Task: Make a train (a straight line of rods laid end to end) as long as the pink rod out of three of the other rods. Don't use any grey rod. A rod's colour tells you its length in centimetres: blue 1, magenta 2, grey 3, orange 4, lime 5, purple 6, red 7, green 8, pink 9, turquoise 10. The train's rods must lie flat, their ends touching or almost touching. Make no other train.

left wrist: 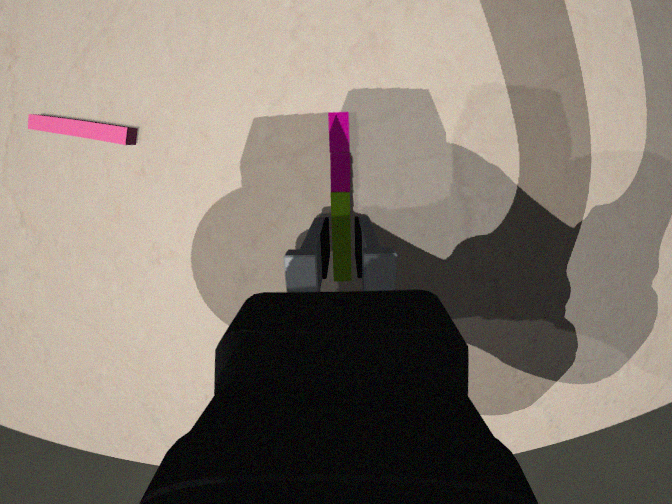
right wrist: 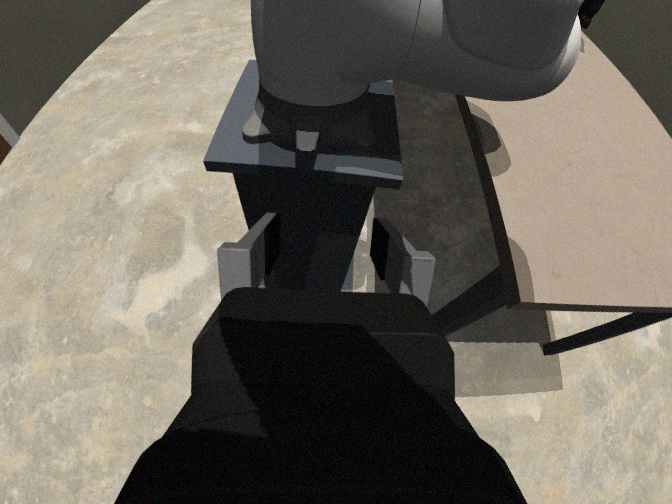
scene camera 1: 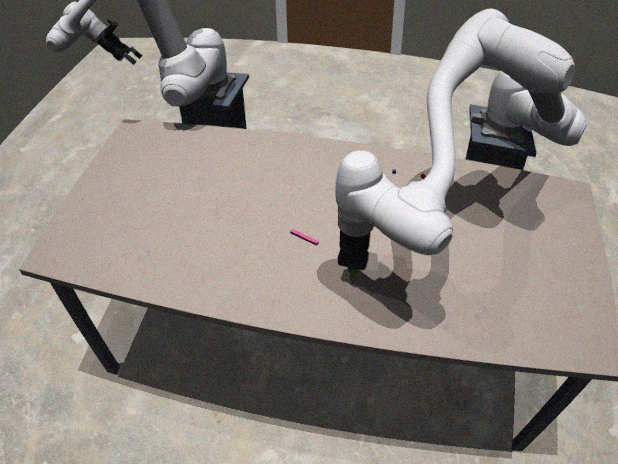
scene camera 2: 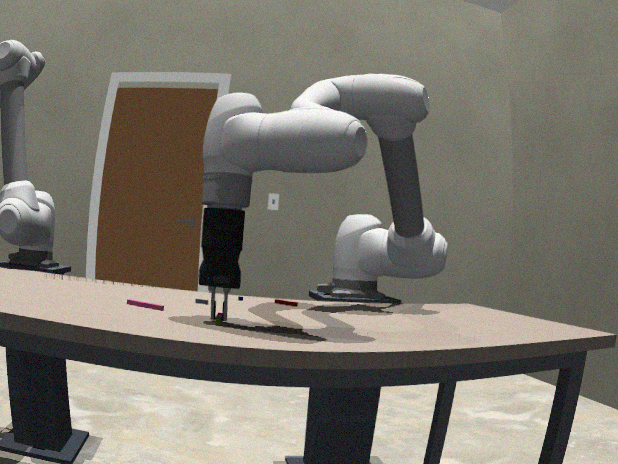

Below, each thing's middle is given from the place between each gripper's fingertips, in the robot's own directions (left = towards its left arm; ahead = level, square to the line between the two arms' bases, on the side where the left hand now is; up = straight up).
Labels:
Right now the lime rod (left wrist: pixel 340 201) is 2 cm below my left hand. The rest, counted from my left hand: pink rod (left wrist: pixel 123 135): 16 cm to the right, 9 cm behind, 2 cm below.
Right now the pink rod is 70 cm ahead of my right hand, 91 cm to the left of it and 15 cm below it. Also, from my right hand: lime rod (79 cm ahead, 107 cm to the left, 15 cm below).

